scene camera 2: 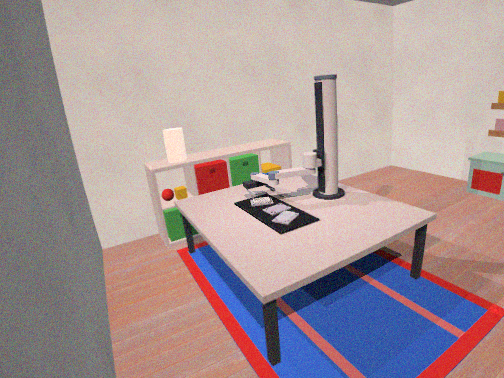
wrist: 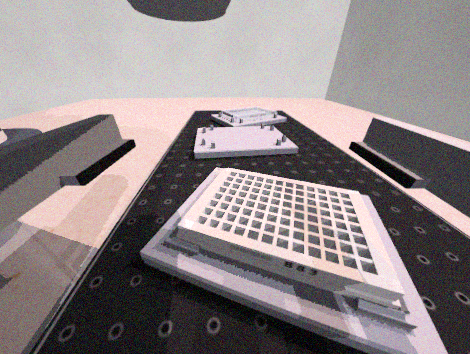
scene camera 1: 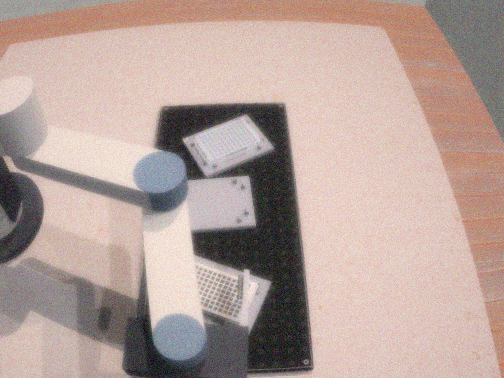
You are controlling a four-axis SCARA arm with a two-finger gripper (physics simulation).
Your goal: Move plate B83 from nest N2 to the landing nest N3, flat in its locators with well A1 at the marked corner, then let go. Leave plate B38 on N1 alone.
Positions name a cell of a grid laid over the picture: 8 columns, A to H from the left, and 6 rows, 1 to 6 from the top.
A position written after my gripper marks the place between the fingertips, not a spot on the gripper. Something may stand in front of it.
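Observation:
My gripper (scene camera 1: D5), (wrist: E3), holding nothing. Grey nest (scene camera 1: D4), (wrist: D3). Black pegboard (wrist: C6).

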